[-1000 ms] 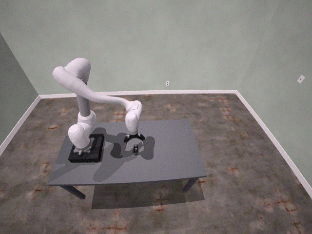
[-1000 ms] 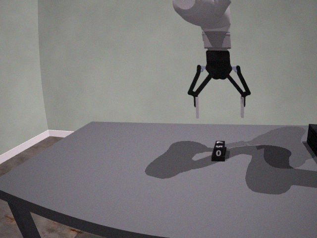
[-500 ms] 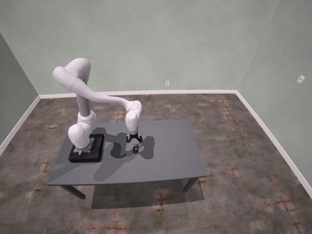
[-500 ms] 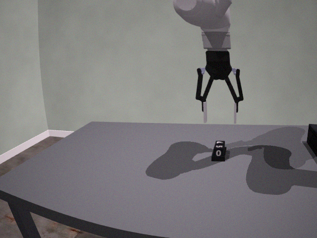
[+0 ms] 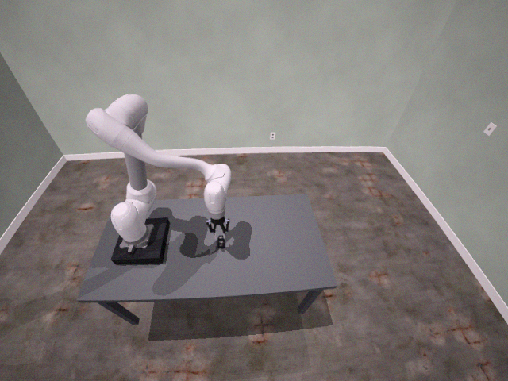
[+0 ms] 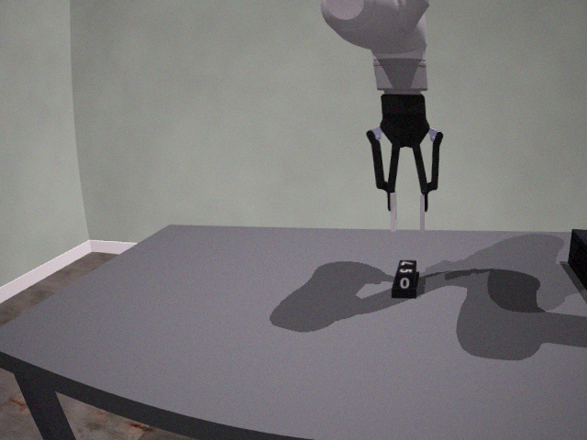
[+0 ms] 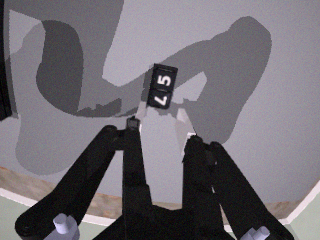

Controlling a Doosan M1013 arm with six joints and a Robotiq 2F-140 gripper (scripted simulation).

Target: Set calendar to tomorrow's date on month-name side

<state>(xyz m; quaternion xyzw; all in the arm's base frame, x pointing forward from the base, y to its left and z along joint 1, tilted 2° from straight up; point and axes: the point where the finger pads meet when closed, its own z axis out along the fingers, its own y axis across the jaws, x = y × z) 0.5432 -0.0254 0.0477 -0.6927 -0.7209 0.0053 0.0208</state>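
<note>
Now: hand 110 mm above the black number cube. From my hand the other things lie so: tray: 130 mm below, 20 mm to the left.
</note>
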